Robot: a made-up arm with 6 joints. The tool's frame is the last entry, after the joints.
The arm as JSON. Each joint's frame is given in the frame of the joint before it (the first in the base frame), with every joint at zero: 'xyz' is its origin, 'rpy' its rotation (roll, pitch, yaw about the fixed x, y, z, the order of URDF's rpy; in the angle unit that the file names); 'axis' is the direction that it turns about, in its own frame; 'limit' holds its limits. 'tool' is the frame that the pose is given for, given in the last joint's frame.
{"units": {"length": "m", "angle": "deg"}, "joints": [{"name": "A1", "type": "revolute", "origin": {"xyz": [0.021, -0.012, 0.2], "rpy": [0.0, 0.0, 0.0]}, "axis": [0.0, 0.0, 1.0], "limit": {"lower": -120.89, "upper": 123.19}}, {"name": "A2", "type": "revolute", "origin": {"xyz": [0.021, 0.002, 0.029], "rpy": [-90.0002, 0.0, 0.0]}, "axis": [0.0, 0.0, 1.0], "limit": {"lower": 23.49, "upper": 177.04}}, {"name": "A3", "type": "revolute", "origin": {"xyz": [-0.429, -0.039, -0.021], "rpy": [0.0, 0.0, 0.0]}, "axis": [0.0, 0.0, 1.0], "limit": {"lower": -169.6, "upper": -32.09}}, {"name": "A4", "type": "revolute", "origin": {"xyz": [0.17, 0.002, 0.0], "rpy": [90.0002, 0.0, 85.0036]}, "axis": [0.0, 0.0, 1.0], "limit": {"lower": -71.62, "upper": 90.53}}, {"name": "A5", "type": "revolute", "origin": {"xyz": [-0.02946, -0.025, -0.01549], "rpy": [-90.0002, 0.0, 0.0]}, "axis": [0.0, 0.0, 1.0], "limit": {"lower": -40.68, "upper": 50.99}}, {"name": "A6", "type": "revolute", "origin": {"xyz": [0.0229, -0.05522, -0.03], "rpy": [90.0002, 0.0, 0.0]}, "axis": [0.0, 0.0, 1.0], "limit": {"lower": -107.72, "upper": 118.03}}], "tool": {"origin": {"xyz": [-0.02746, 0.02, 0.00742], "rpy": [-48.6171, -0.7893, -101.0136]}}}
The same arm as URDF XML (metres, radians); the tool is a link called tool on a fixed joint. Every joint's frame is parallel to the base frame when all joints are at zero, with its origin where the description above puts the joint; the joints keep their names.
<robot name="arm">
  <joint name="A1" type="revolute">
    <parent link="base"/>
    <child link="link1"/>
    <origin xyz="0.021 -0.012 0.2" rpy="0 0 0"/>
    <axis xyz="0 0 1"/>
    <limit lower="-2.1099" upper="2.1501"/>
  </joint>
  <joint name="A2" type="revolute">
    <parent link="link1"/>
    <child link="link2"/>
    <origin xyz="0.021 0.002 0.029" rpy="0 0 0"/>
    <axis xyz="0 1 0"/>
    <limit lower="0.41" upper="3.0899"/>
  </joint>
  <joint name="A3" type="revolute">
    <parent link="link2"/>
    <child link="link3"/>
    <origin xyz="-0.429 -0.021 0.039" rpy="0 0 0"/>
    <axis xyz="0 1 0"/>
    <limit lower="-2.9601" upper="-0.5601"/>
  </joint>
  <joint name="A4" type="revolute">
    <parent link="link3"/>
    <child link="link4"/>
    <origin xyz="0.17 0 -0.002" rpy="0 0 0"/>
    <axis xyz="0.9962 0 0.0871"/>
    <limit lower="-1.25" upper="1.58"/>
  </joint>
  <joint name="A5" type="revolute">
    <parent link="link4"/>
    <child link="link5"/>
    <origin xyz="-0.018 -0.025 0.028" rpy="0 0 0"/>
    <axis xyz="0 1 0"/>
    <limit lower="-0.71" upper="0.8899"/>
  </joint>
  <joint name="A6" type="revolute">
    <parent link="link5"/>
    <child link="link6"/>
    <origin xyz="0.057 -0.03 -0.018" rpy="0 0 0"/>
    <axis xyz="0.9962 0 0.0871"/>
    <limit lower="-1.8801" upper="2.06"/>
  </joint>
  <joint name="tool_joint" type="fixed">
    <parent link="link6"/>
    <child link="tool"/>
    <origin xyz="0.005 0.02 0.028" rpy="-2.3332 -0.1927 -1.5738"/>
  </joint>
  <link name="base"/>
  <link name="link1"/>
  <link name="link2"/>
  <link name="link3"/>
  <link name="link4"/>
  <link name="link5"/>
  <link name="link6"/>
  <link name="tool"/>
</robot>

